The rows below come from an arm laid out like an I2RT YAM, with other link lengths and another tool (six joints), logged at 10 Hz.
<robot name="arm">
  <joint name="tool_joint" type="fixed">
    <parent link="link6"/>
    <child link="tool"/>
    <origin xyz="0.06 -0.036 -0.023" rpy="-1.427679 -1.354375 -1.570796"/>
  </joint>
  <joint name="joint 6" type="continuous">
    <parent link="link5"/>
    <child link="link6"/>
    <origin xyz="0.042 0 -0.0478" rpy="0 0 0"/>
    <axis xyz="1 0 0"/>
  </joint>
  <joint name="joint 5" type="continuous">
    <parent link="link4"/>
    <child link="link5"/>
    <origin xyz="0.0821 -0.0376 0.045" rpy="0 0 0"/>
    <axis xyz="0 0 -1"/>
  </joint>
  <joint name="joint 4" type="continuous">
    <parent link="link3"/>
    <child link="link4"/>
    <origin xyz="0.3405 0.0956 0.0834" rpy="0 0 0"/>
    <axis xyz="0 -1 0"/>
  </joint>
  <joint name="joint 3" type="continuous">
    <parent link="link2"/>
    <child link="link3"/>
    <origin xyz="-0.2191 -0.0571 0" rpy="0 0 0"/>
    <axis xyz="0 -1 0"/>
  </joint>
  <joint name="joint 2" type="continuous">
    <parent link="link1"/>
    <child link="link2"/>
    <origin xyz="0.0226 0.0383 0.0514" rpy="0 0 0"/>
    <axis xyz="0 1 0"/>
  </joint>
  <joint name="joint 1" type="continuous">
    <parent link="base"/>
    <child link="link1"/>
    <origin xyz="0 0 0.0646" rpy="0 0 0"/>
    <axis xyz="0 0 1"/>
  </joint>
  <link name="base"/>
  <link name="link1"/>
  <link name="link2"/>
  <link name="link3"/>
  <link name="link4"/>
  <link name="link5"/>
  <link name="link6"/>
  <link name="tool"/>
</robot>
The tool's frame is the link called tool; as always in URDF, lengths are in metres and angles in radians. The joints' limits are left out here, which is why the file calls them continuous.
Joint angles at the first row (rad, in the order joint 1, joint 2, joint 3, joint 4, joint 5, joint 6):
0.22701, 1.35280, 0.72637, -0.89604, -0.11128, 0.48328
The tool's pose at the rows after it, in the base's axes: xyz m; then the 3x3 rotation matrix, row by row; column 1 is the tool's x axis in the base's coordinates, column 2 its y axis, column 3 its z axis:
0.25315 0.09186 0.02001; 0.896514 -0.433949 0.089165; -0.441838 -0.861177 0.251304; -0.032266 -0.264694 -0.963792
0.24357 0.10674 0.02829; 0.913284 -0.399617 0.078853; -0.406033 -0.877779 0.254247; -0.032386 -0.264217 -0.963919
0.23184 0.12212 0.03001; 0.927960 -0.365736 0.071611; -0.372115 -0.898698 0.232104; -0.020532 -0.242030 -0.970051
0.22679 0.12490 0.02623; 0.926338 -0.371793 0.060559; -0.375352 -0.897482 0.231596; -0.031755 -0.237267 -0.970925
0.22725 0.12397 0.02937; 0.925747 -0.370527 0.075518; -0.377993 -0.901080 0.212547; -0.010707 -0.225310 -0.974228
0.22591 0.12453 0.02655; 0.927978 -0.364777 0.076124; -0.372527 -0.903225 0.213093; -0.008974 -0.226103 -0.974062
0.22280 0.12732 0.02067; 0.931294 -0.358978 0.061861; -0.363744 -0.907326 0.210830; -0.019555 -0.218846 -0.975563
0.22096 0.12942 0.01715; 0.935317 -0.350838 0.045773; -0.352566 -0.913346 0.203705; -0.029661 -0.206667 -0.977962
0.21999 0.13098 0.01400; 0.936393 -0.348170 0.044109; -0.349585 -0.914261 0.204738; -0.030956 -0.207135 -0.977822
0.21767 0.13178 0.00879; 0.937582 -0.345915 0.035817; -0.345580 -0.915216 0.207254; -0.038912 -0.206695 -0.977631
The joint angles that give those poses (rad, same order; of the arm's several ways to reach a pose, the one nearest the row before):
0.23644, 1.31838, 0.72775, -0.92464, -0.11649, 0.48318
0.29752, 1.28550, 0.72560, -0.95329, -0.11498, 0.50477
0.37305, 1.27024, 0.71709, -0.96296, -0.08786, 0.54144
0.38637, 1.27169, 0.70591, -0.96027, -0.09128, 0.55851
0.39103, 1.26113, 0.70677, -0.96486, -0.06738, 0.56445
0.39549, 1.25935, 0.69703, -0.95519, -0.06682, 0.56298
0.40889, 1.27639, 0.69178, -0.94536, -0.06880, 0.56699
0.42016, 1.29743, 0.69642, -0.94495, -0.06713, 0.56602
0.42637, 1.30414, 0.69228, -0.93447, -0.06831, 0.56911
0.43082, 1.31261, 0.68276, -0.92236, -0.07365, 0.56949

